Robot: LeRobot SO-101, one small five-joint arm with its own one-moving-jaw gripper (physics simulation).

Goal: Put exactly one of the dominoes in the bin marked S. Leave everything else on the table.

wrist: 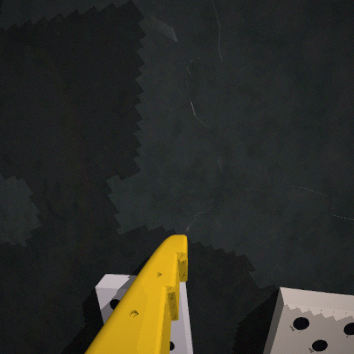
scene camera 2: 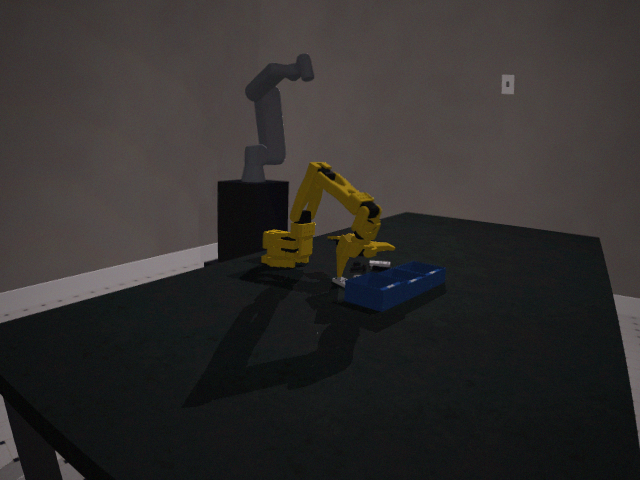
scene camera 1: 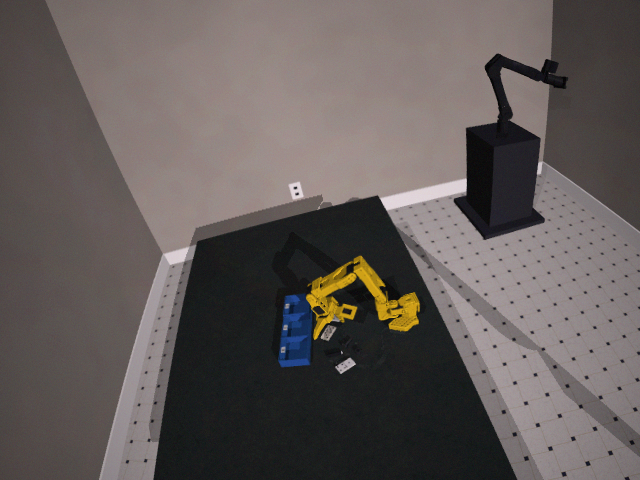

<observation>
In view: a blue three-compartment bin (scene camera 2: 380,291).
The blue three-compartment bin is seen too in scene camera 1 (scene camera 1: 295,347). The wrist view does not show the blue three-compartment bin: it is out of frame.
</observation>
